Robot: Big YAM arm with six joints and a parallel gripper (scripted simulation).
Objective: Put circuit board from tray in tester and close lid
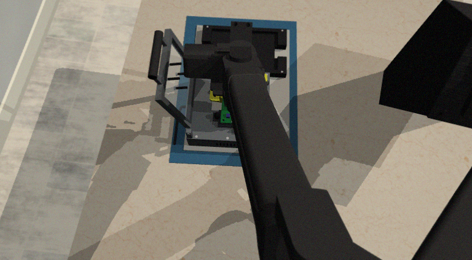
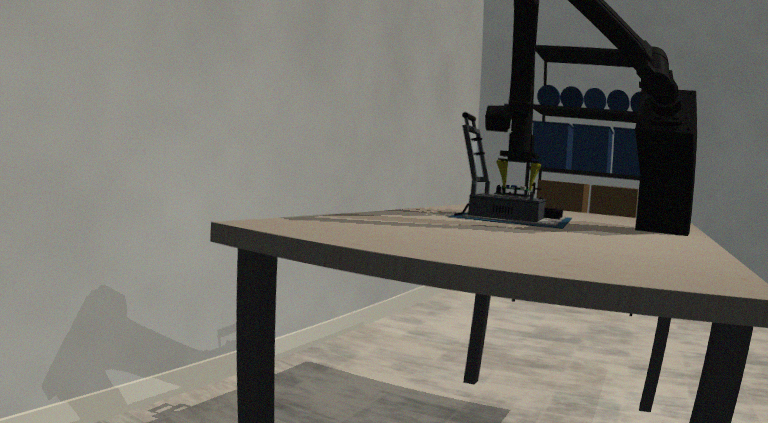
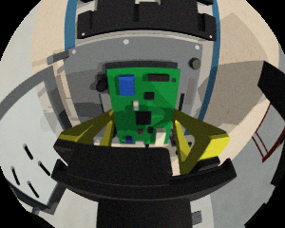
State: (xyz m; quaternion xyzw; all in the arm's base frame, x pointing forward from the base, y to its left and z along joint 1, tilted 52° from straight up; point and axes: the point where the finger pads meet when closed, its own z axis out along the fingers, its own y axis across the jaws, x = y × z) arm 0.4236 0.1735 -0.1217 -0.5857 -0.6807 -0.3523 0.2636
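Now: hand right at the green circuit board. From my hand the other things lie so: see-through lid (120 mm ahead, 90 mm above, 20 mm to the left).
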